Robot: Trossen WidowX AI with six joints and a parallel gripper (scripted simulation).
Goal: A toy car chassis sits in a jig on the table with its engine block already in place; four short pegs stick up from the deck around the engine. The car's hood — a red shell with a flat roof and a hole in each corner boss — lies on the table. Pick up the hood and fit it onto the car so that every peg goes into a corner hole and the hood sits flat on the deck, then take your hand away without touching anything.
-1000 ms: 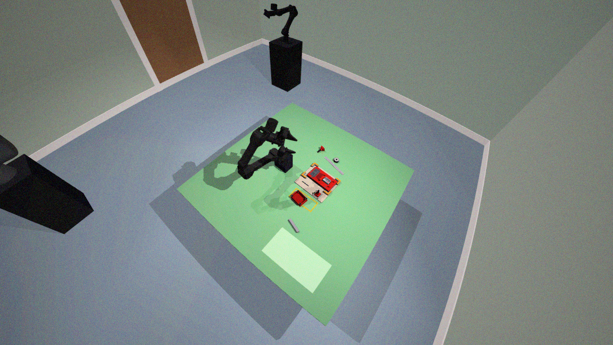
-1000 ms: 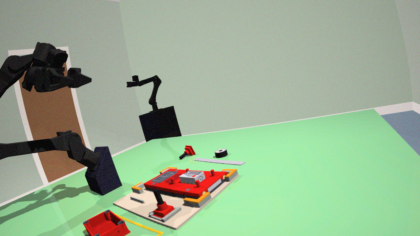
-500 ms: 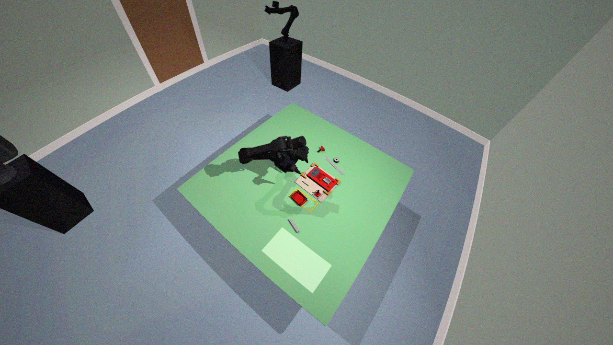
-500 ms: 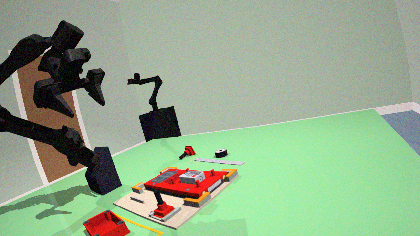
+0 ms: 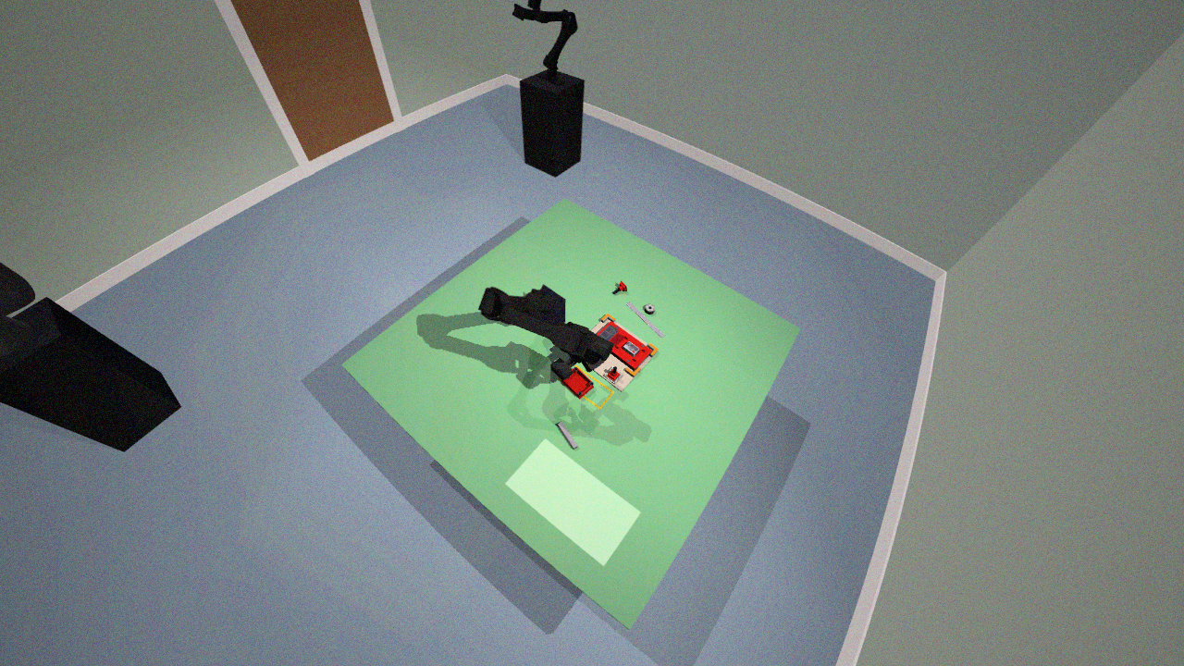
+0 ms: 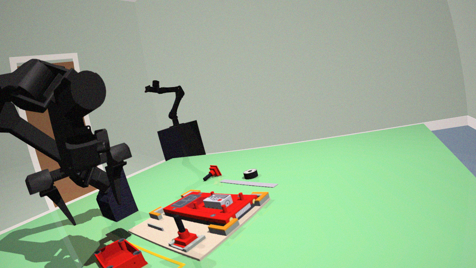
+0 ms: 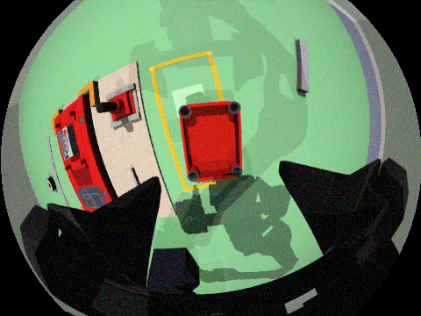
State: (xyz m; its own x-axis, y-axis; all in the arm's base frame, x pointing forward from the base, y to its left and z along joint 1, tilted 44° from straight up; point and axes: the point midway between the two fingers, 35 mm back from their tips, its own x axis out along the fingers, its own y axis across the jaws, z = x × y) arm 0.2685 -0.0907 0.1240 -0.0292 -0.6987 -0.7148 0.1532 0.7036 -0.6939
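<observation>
The red hood lies 90 mm below my gripper tip. The rest, counted from my gripper tip: grey engine block 230 mm to the left, 80 mm below, 80 mm ahead; then grey bar 170 mm to the right, 90 mm below, 90 mm ahead; then jig 200 mm to the left, 90 mm below, 40 mm ahead.
</observation>
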